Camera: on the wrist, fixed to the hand. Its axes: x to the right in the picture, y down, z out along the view.
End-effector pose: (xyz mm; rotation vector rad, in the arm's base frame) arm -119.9 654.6 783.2 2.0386 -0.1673 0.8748
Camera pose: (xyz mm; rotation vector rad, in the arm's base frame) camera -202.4 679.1 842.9 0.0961 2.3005 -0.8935
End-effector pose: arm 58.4 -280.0 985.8 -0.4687 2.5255 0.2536
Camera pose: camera 8.9 -241.8 1069.8 2.9136 0.4395 1.0159
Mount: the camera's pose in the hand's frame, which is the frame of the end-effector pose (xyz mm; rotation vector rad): -18.1 60.8 -83.3 -0.1017 -0.3692 3.1108
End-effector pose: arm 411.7 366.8 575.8 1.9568 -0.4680 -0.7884
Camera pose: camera 456.4 400.8 664.2 -0.6291 -2.1991 0.9596
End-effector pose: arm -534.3 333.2 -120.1 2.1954 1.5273 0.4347
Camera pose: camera -532.0 311.8 -17.6 -1.6934 2.4572 -0.4166
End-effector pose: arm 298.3 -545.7 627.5 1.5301 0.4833 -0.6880
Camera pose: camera 337.1 -466.4 683.8 0.4058 -1.8962 1.4629
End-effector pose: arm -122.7 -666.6 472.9 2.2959 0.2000 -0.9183
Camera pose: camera -67.3 -660.4 561.5 0.0690 -2.2800 0.5603
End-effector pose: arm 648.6 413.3 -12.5 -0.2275 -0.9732 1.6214
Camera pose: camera 661.7 437.1 -113.6 0.7697 -0.0094 -1.2641
